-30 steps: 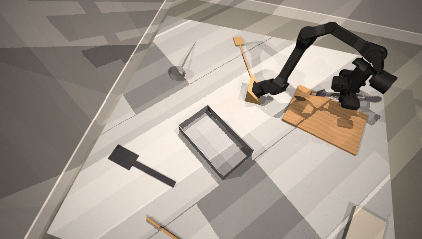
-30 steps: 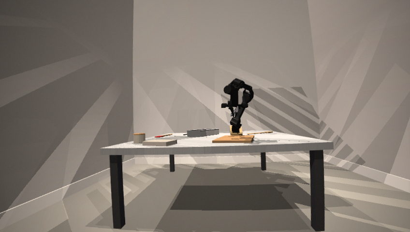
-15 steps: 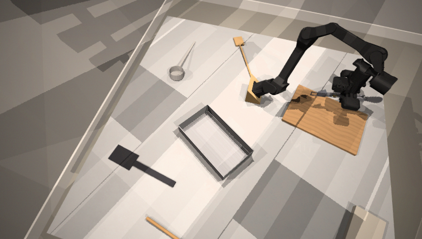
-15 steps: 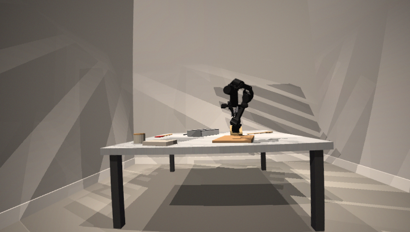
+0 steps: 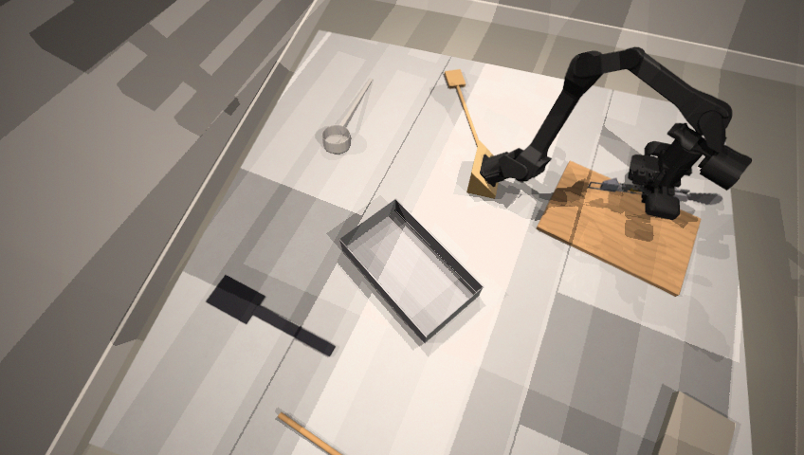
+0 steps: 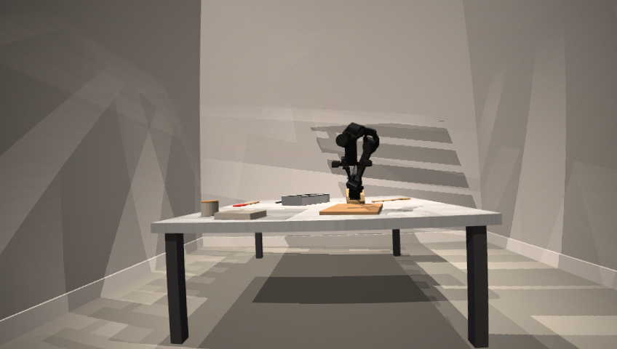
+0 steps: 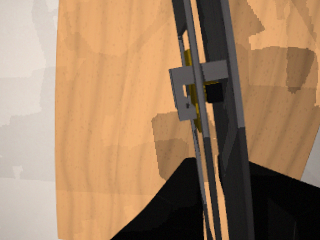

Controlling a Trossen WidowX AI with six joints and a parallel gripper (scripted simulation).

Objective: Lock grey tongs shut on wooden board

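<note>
The wooden board is 10 mm behind my gripper tip and 120 mm below it. From my gripper tip the other things lie so: black spatula: 450 mm ahead, 780 mm to the right, 130 mm below; then roasting tin: 260 mm ahead, 490 mm to the right, 100 mm below; then beige block: 490 mm ahead, 160 mm to the left, 120 mm below.
</note>
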